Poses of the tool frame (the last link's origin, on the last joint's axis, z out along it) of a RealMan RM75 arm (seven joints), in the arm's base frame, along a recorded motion.
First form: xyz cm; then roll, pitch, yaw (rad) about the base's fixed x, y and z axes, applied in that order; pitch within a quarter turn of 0, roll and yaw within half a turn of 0.
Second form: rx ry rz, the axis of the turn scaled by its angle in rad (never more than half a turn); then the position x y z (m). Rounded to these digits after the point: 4 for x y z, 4 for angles.
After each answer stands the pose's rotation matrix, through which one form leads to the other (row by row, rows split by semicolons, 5 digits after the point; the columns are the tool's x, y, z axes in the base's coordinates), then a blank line. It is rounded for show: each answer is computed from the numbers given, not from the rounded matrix.
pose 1, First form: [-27.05 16.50 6.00 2.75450 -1.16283 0.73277]
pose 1, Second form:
[-2.4574 -0.5969 -1.7150 -0.2705 0.1650 0.0600]
0.29491 0.36186 0.88435; 0.26539 -0.92012 0.28800; 0.91793 0.14977 -0.36739

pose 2, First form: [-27.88 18.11 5.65 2.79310 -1.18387 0.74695]
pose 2, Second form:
[-2.4008 -0.6275 -1.7009 -0.2788 0.1811 0.0565]
0.27688 0.40652 0.87068; 0.25637 -0.90451 0.34079; 0.92607 0.12886 -0.35466

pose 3, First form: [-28.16 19.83 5.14 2.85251 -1.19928 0.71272]
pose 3, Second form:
[-2.3700 -0.6233 -1.6861 -0.2816 0.1983 0.0514]
0.27466 0.42579 0.86213; 0.23738 -0.89888 0.36832; 0.93178 0.10349 -0.34797

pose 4, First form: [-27.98 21.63 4.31 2.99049 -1.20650 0.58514]
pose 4, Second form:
[-2.3557 -0.5777 -1.6507 -0.2798 0.2163 0.0431]
0.29702 0.42877 0.85319; 0.19679 -0.90182 0.38470; 0.93437 0.05363 -0.35223

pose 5, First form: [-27.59 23.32 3.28 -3.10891 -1.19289 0.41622]
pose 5, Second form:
[-2.3471 -0.5229 -1.5892 -0.2759 0.2332 0.0328]
0.33747 0.43187 0.83642; 0.14918 -0.90186 0.40546; 0.92944 -0.01206 -0.36878

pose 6, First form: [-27.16 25.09 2.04 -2.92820 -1.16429 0.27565]
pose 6, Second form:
[-2.3232 -0.4908 -1.5095 -0.2716 0.2509 0.0204]
0.38048 0.45317 0.80615; 0.10762 -0.88748 0.44810; 0.91851 -0.08374 -0.38643

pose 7, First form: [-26.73 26.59 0.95 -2.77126 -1.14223 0.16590]
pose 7, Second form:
[-2.2825 -0.4692 -1.4455 -0.2673 0.2659 0.0095]
0.40986 0.47862 0.77649; 0.06863 -0.86504 0.49698; 0.90956 -0.15040 -0.38739

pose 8, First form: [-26.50 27.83 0.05 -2.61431 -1.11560 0.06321]
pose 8, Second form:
[-2.2321 -0.4488 -1.3809 -0.2650 0.2783 0.0005]
0.43876 0.50564 0.74285; 0.02777 -0.83390 0.55121; 0.89817 -0.22122 -0.37993

